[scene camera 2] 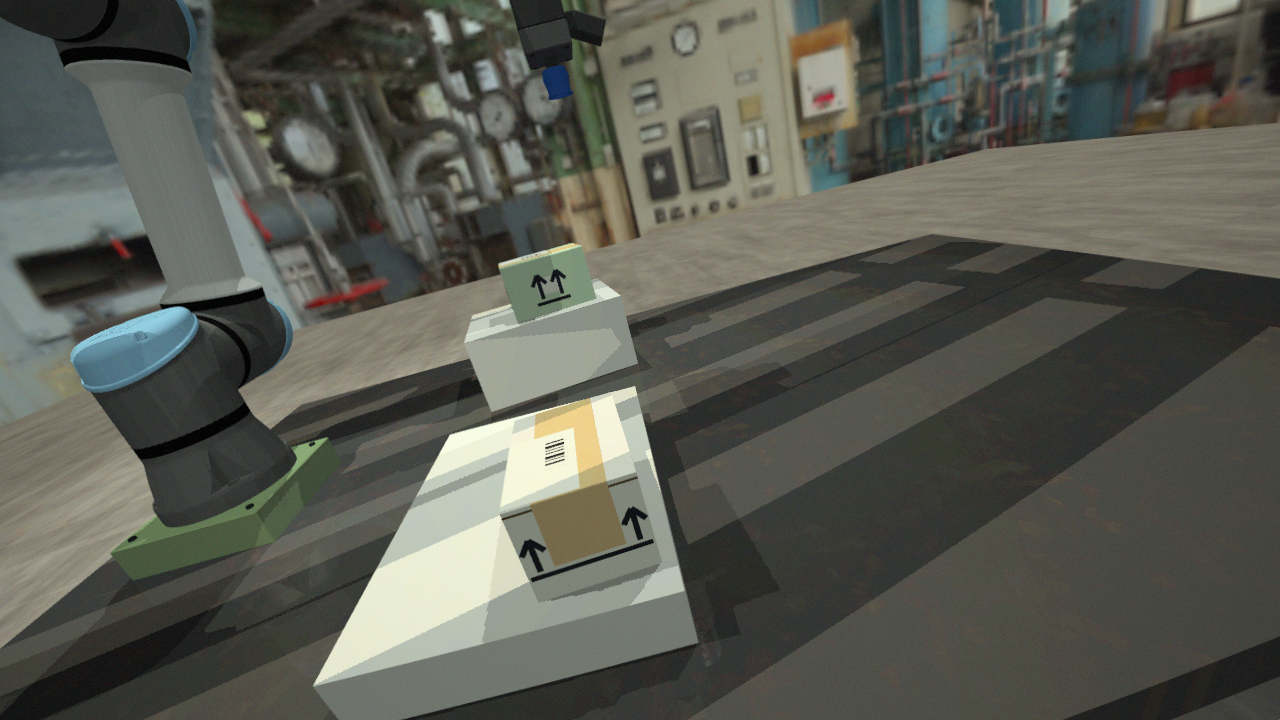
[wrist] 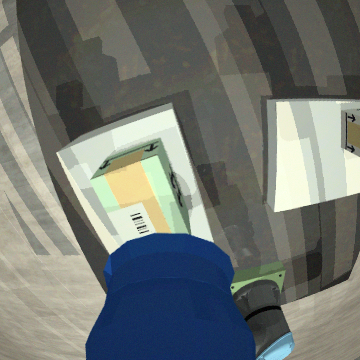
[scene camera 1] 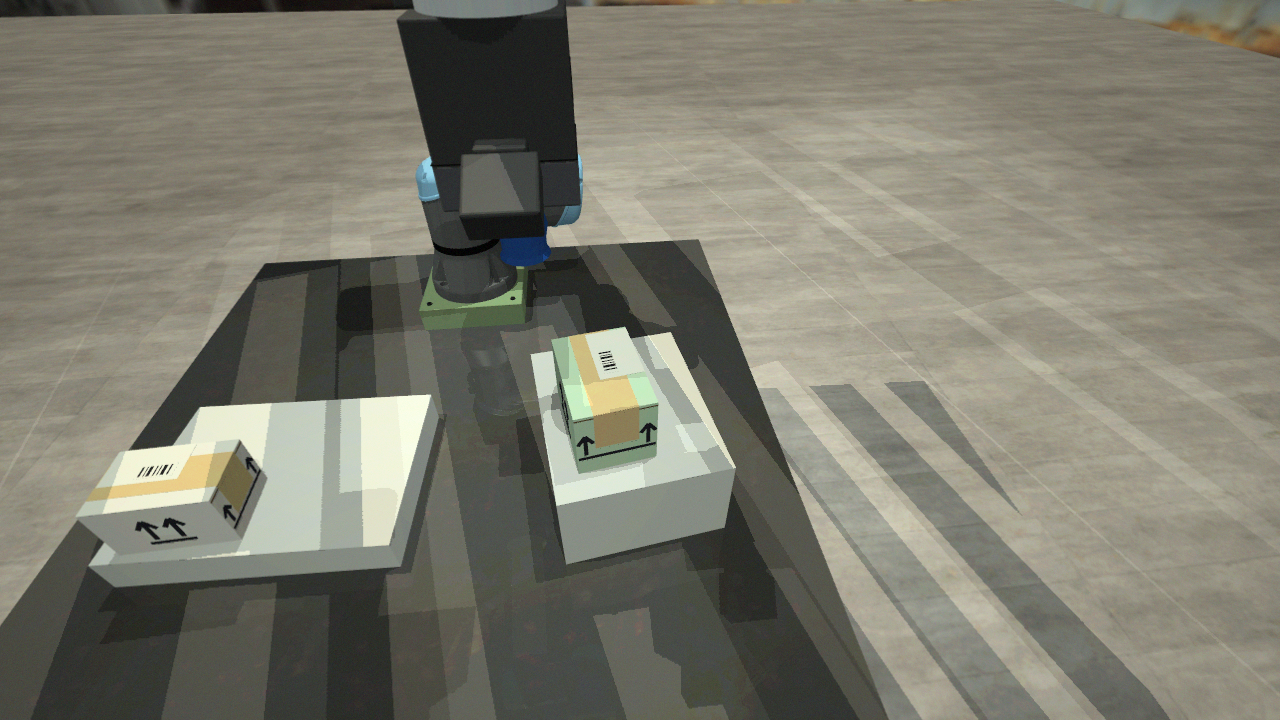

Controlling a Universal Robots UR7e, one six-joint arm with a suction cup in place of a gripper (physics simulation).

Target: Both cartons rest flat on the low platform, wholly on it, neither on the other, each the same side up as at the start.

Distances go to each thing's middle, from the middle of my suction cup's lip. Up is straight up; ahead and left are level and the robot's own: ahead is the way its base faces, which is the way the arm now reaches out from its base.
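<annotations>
From my suction cup, the tall white block (scene camera 1: 685, 490) is 7 cm to the left and 13 cm behind, and it stands 37 cm below. There is also the low white platform (scene camera 2: 449, 617), which I find 36 cm to the right of my suction cup, 13 cm behind it and 40 cm below it.
</annotations>
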